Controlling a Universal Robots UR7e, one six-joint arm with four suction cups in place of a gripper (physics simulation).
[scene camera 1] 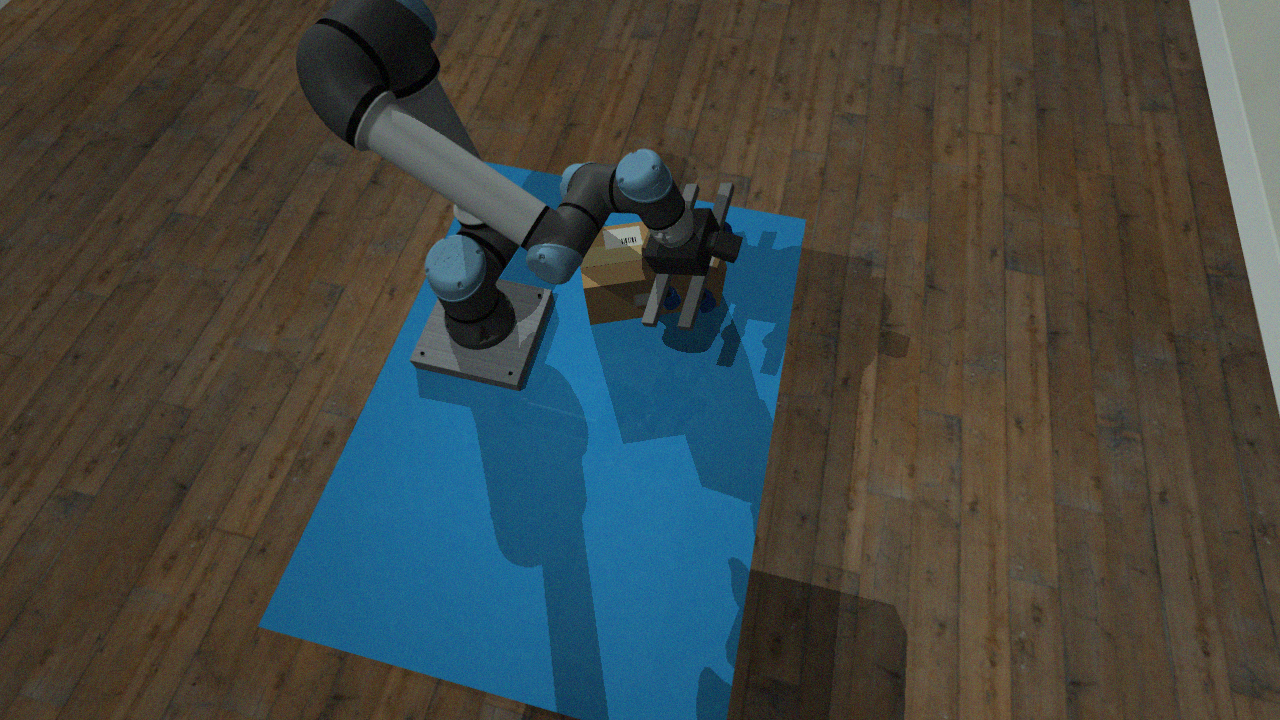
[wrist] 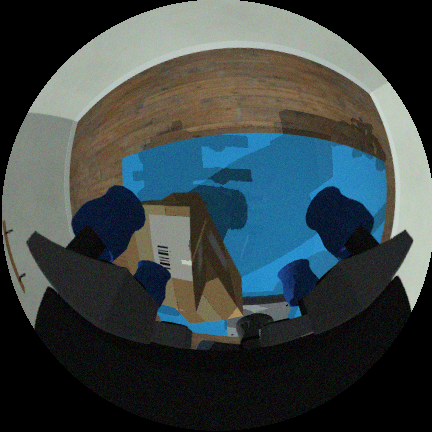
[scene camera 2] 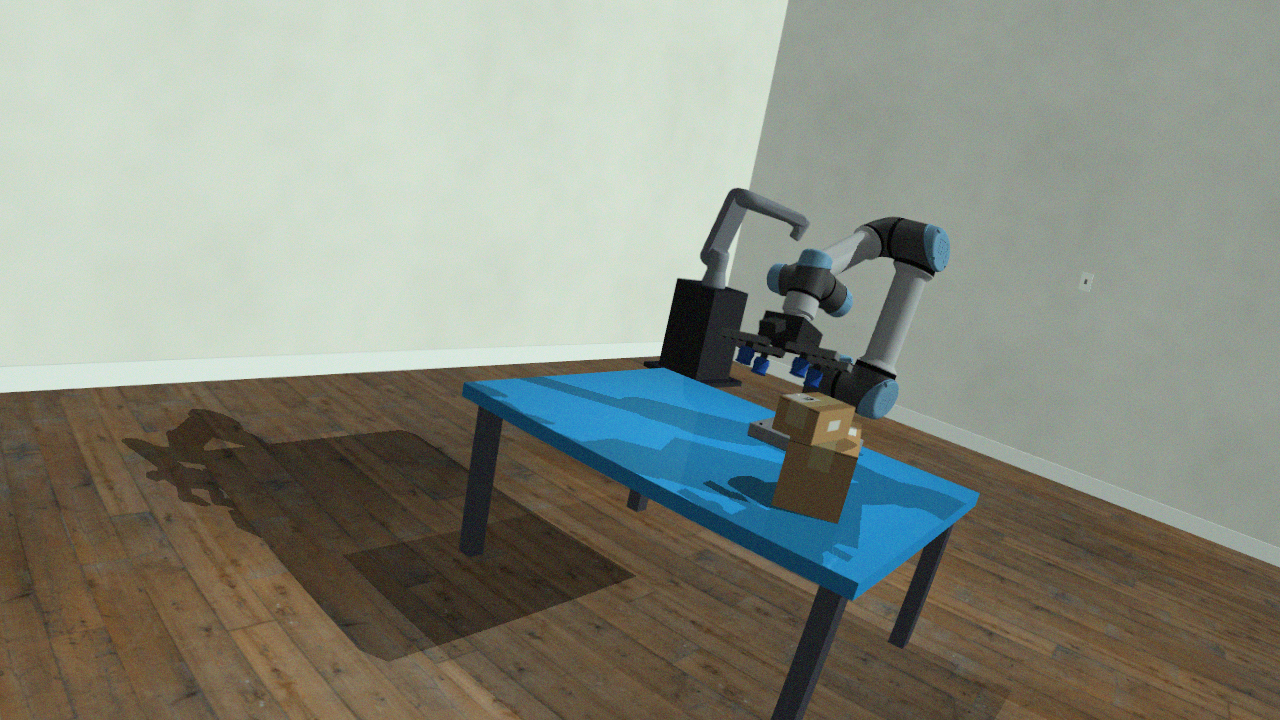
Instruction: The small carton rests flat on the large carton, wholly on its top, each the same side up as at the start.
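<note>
My suction head (wrist: 114, 216): holds nothing. Cup 13 cm from the middle of a small carton (scene camera 2: 813, 418), (wrist: 173, 235). Large carton (scene camera 1: 616, 288), (wrist: 221, 298), (scene camera 2: 814, 480).
</note>
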